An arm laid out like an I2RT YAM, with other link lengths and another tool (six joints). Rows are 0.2 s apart.
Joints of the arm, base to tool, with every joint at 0 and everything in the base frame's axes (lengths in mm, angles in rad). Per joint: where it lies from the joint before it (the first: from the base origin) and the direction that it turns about. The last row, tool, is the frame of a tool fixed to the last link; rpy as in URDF.
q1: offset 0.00 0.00 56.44 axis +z
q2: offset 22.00 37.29 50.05 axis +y
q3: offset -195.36 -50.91 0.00 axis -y
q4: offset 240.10 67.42 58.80 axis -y
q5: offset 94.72 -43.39 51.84 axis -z
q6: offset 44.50 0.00 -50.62 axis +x
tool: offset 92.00 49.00 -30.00 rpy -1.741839 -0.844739 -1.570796
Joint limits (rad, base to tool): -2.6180..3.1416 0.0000..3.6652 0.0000..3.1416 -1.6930..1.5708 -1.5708..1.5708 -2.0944..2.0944
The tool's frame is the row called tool.
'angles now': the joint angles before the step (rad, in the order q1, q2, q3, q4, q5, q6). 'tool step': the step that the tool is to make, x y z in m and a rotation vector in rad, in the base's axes. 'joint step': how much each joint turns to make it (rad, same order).
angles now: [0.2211, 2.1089, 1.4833, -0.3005, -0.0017, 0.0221]
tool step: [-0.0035, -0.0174, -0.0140, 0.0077, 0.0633, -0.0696]
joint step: [-0.0369, 0.0240, -0.0017, -0.0348, 0.0023, 0.0384]
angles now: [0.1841, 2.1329, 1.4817, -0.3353, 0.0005, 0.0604]
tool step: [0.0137, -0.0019, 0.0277, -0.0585, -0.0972, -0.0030]
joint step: [0.0134, -0.0611, 0.0056, 0.0189, 0.0710, -0.0313]
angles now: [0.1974, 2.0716, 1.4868, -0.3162, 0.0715, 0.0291]
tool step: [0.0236, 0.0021, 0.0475, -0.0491, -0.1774, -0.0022]
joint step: [0.0189, -0.0810, 0.0040, 0.0833, 0.0759, -0.0427]
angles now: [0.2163, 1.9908, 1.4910, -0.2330, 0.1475, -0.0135]
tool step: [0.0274, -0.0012, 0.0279, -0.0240, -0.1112, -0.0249]
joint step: [0.0014, 0.0262, 0.0834, 0.0498, 0.0502, -0.0206]
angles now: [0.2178, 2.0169, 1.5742, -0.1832, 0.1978, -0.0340]
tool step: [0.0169, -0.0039, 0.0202, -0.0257, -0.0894, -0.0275]
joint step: [0.0001, 0.0054, 0.0306, 0.0615, 0.0475, -0.0224]
